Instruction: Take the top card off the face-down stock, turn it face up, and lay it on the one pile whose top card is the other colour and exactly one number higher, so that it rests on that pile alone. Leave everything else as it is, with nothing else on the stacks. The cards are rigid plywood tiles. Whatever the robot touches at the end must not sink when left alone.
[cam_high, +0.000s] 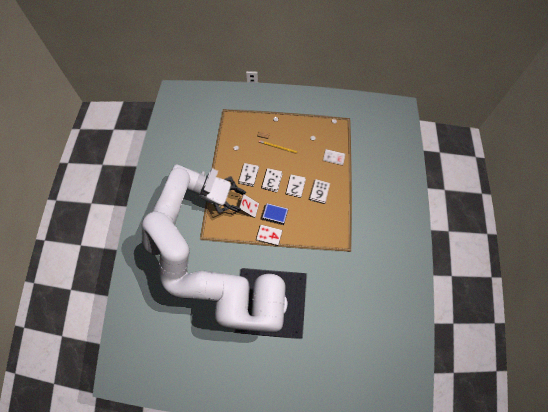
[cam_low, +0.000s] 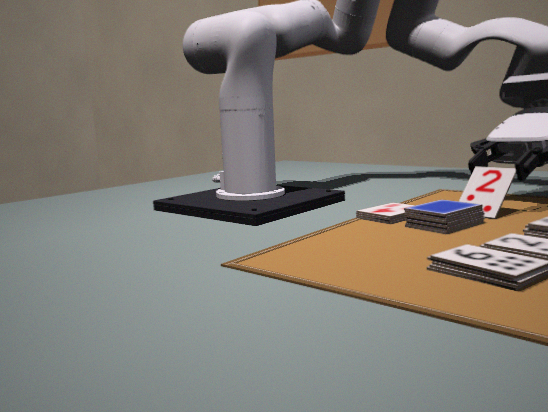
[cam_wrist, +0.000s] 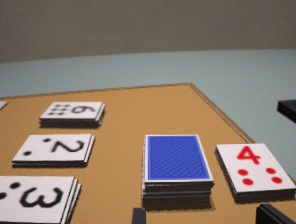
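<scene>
The red 2 card is 1 cm behind my hand, 4 cm to the right of it and 3 cm below it. Round my hand: brown mat (17 cm ahead, 16 cm to the right, 8 cm below); then red 4 card (11 cm behind, 13 cm to the right, 6 cm below); then black 4 card (15 cm ahead, 2 cm to the right, 5 cm below).
</scene>
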